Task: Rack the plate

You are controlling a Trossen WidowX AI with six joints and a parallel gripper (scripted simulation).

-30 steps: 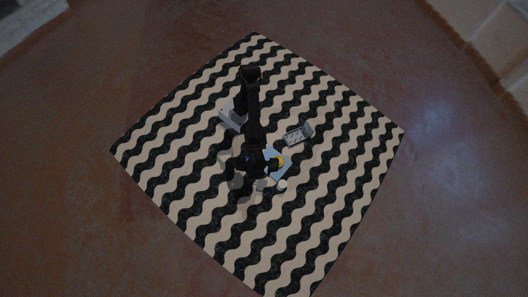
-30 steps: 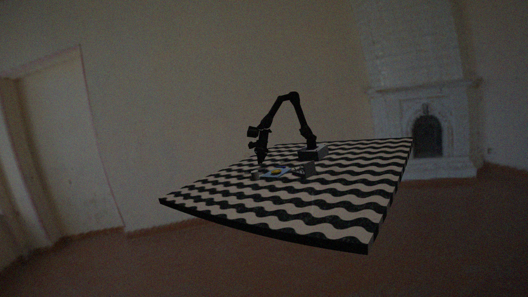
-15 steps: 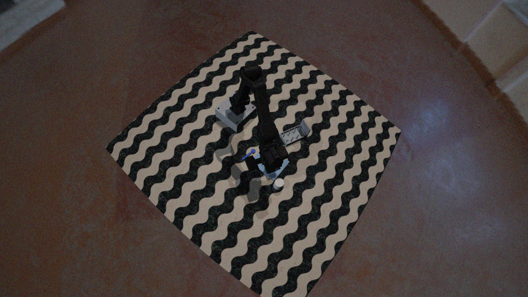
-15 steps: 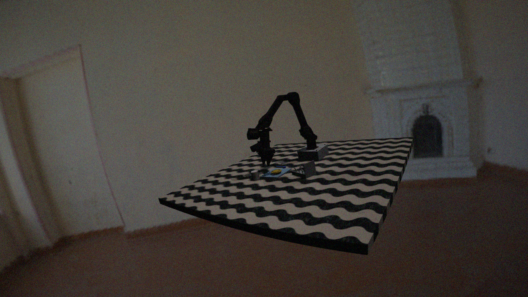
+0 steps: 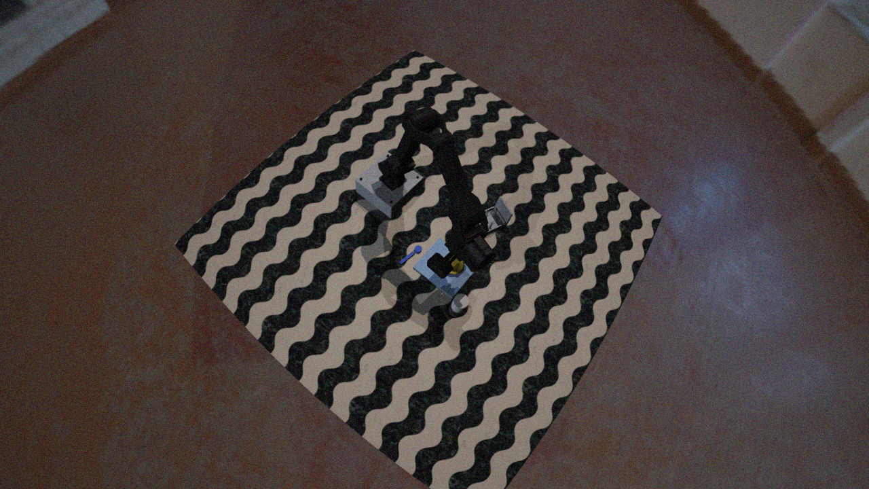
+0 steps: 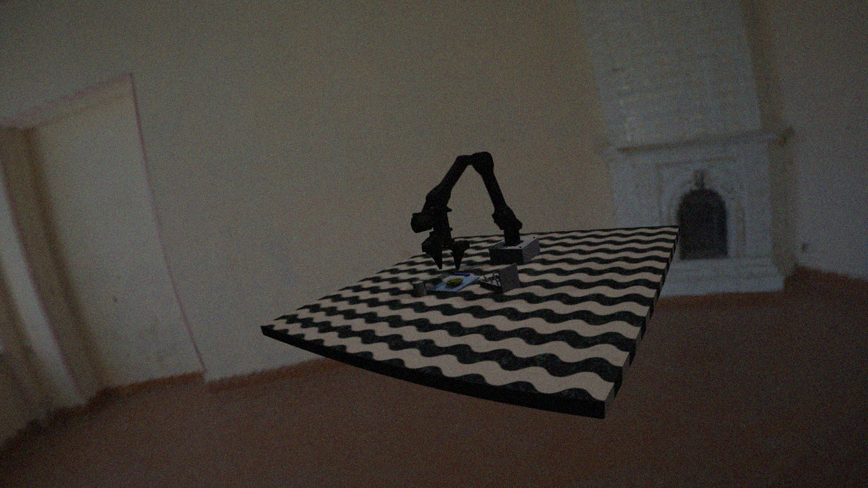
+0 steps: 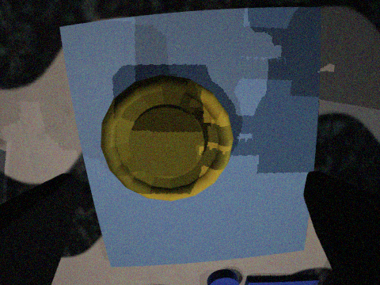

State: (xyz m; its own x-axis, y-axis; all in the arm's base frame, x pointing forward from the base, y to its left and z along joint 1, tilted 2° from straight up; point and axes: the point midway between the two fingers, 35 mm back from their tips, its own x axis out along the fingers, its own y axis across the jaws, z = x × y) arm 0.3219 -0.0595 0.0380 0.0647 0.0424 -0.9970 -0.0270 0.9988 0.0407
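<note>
My gripper tip is 10 mm to the right of the yellow plate and 50 mm above it. From my gripper tip the other things lie so: blue spoon 110 mm behind, 50 mm to the right, 60 mm below; white cup 100 mm ahead, 70 mm to the right, 40 mm below; blue mat 10 mm behind, 10 mm to the right, 60 mm below.
</note>
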